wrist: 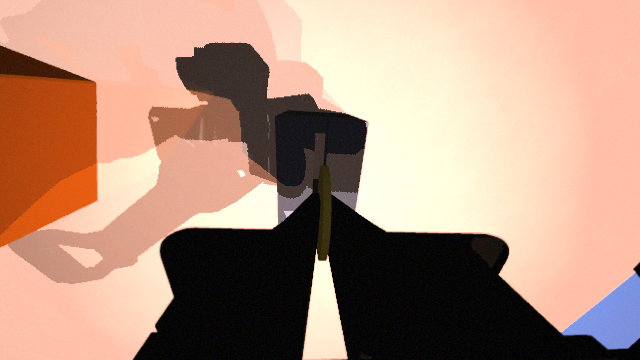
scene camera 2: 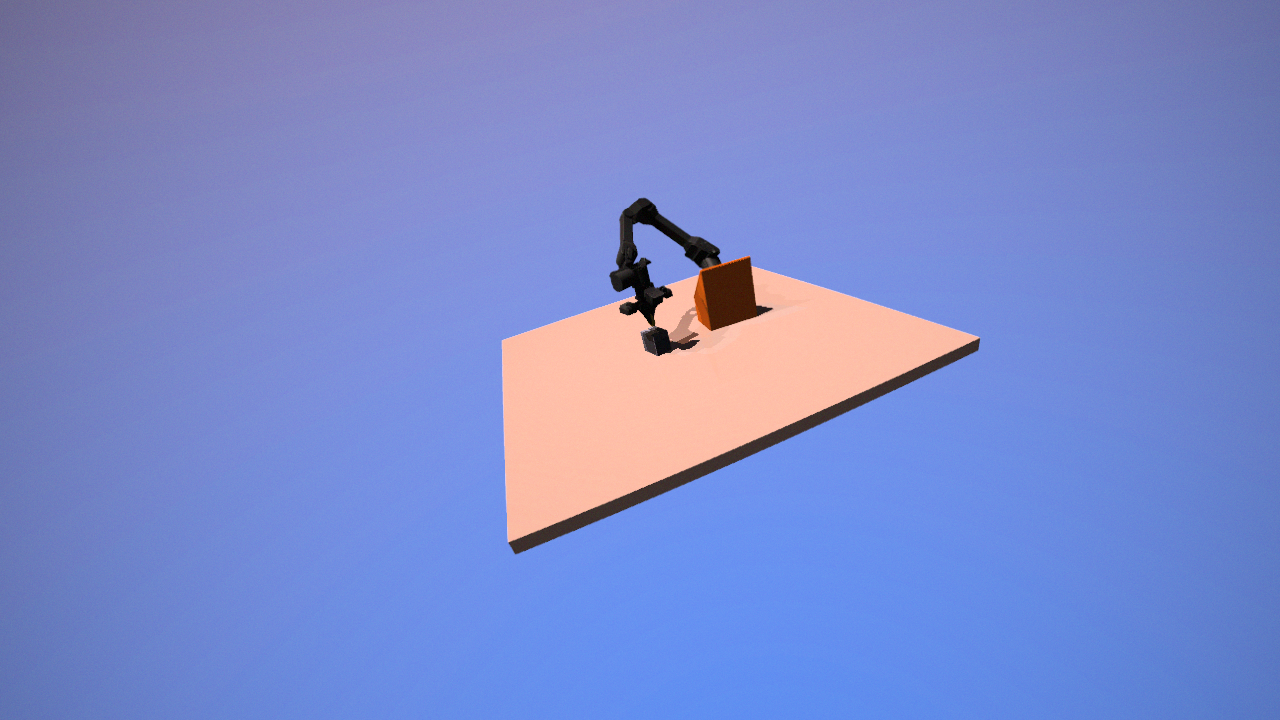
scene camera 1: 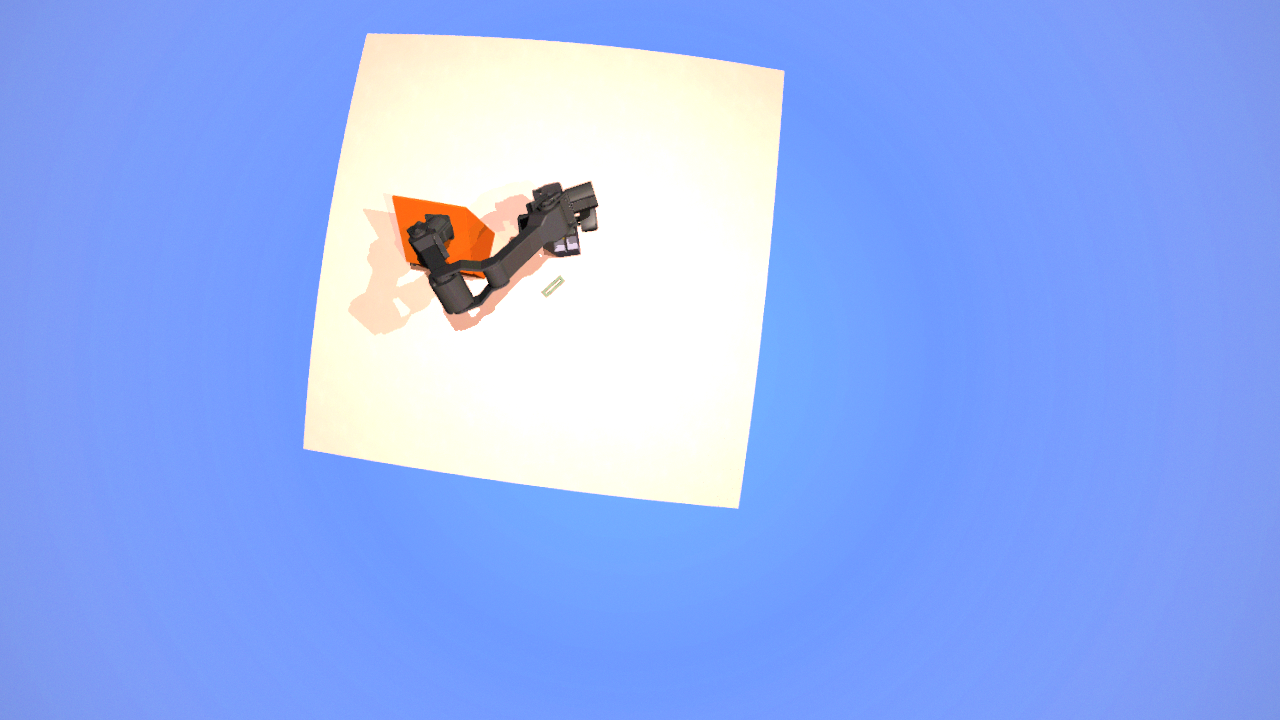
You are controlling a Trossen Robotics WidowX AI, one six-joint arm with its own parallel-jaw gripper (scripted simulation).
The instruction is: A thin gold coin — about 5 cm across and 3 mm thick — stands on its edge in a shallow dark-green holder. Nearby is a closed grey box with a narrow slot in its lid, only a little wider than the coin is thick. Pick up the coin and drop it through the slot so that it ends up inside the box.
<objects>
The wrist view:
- my gripper: 320, 200
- gold coin: 324, 183, held by my gripper
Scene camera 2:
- my gripper: 651, 323
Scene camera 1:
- my gripper: 562, 232
</objects>
